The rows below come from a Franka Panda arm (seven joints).
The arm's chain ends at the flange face. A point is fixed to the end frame.
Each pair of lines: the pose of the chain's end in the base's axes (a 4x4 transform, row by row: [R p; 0 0 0 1], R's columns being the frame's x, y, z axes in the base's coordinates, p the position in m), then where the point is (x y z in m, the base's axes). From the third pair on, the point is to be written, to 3 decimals.
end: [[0.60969, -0.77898, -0.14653, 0.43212], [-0.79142, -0.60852, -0.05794, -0.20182], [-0.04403, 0.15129, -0.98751, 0.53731], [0, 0, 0, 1]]
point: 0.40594 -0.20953 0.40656
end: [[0.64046, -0.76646, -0.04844, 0.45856], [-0.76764, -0.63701, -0.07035, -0.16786], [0.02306, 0.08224, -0.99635, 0.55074], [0, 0, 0, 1]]
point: 0.44541 -0.17747 0.41817
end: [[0.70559, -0.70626, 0.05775, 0.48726], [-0.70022, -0.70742, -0.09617, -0.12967], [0.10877, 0.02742, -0.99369, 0.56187], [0, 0, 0, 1]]
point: 0.488 -0.143 0.429
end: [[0.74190, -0.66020, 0.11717, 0.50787], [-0.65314, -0.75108, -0.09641, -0.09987], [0.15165, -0.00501, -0.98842, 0.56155], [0, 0, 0, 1]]
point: 0.517 -0.114 0.429
